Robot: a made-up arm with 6 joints. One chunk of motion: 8 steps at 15 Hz.
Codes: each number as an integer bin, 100 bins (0 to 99) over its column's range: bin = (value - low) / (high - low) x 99, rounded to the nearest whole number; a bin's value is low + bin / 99 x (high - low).
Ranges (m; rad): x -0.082..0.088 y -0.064..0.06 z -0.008..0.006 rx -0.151..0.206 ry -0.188..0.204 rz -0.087..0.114
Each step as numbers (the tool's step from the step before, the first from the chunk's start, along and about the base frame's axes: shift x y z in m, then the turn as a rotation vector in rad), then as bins.
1 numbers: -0.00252 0.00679 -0.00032 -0.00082 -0.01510 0.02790
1 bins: 46 57 54 42 44 57
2 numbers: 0.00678 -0.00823 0.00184 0.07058 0.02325 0.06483
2 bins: 52 45 70 61 53 75
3 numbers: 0.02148 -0.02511 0.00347 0.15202 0.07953 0.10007
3 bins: 60 31 81 84 68 92
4 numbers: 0.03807 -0.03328 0.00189 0.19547 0.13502 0.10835
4 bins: 70 25 70 96 82 96
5 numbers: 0.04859 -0.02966 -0.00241 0.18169 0.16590 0.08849
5 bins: 76 27 40 92 89 86
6 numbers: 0.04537 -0.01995 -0.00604 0.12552 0.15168 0.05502
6 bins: 74 35 14 77 86 70
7 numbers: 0.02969 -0.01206 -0.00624 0.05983 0.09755 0.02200
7 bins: 65 41 12 58 72 54
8 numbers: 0.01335 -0.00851 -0.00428 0.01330 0.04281 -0.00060
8 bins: 56 44 26 46 58 43
